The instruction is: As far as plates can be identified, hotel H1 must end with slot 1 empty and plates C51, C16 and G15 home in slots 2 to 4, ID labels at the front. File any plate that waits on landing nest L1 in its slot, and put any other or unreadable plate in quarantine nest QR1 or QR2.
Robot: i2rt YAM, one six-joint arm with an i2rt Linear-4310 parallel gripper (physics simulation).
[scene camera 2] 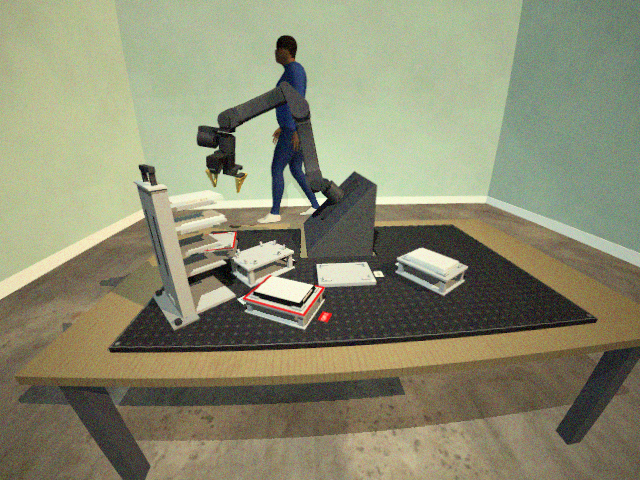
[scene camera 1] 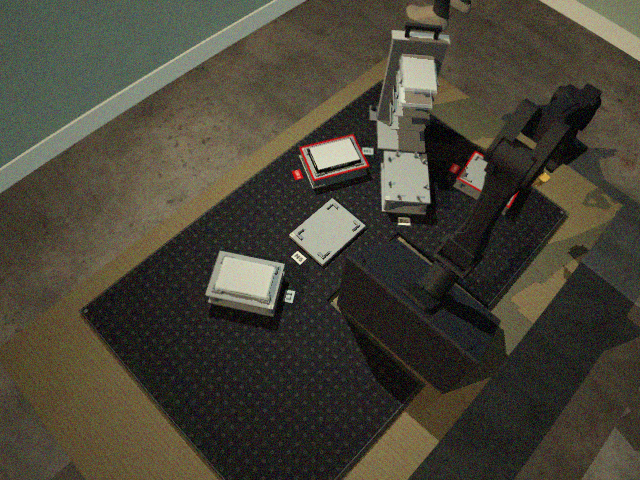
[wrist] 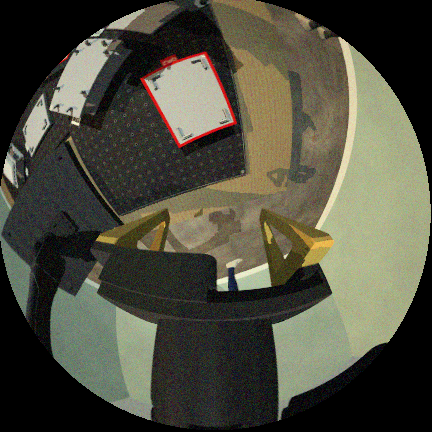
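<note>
Hotel H1 stands upright at the mat's edge. Its two upper shelves look to carry white plates; their ID labels cannot be read. The lower shelves look bare. A white plate lies on landing nest L1. A white-topped plate with a black rim lies on a red-framed quarantine nest. The other red-framed quarantine nest shows no plate and is partly hidden by the arm in scene camera 1. My gripper is open and empty, high behind the hotel in scene camera 2.
A raised nest with pegs stands in front of the hotel. A low flat nest lies between it and L1. The arm's dark base stands nearby. A person in blue is behind the arm.
</note>
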